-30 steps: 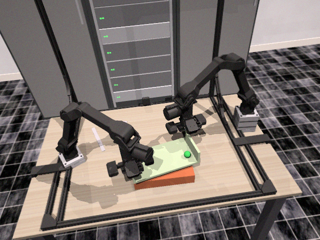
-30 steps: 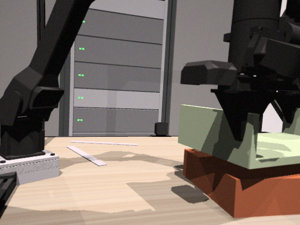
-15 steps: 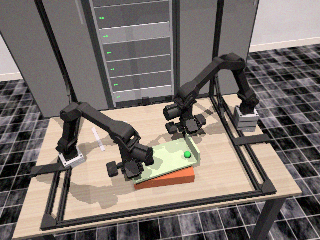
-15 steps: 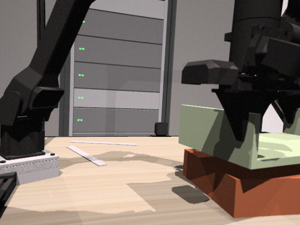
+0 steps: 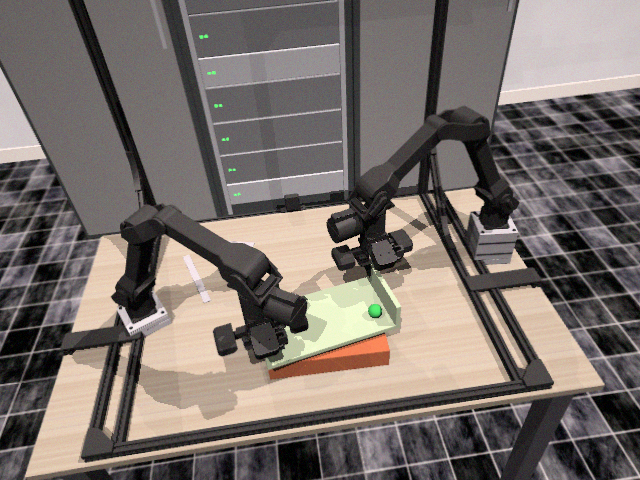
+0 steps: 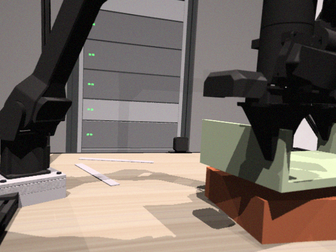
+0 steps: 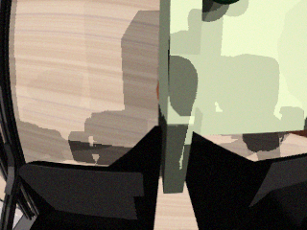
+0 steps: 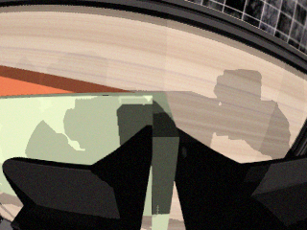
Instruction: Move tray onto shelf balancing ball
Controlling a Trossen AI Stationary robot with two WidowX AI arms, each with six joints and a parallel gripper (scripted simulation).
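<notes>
Right now my left hand is 110 mm short of the green ball, 40 mm above it and 20 mm to the left of it. Round my left hand: shelf: 140 mm to the right, 100 mm below, 80 mm ahead; then pale green tray: 140 mm to the right, 80 mm ahead, 50 mm below.
</notes>
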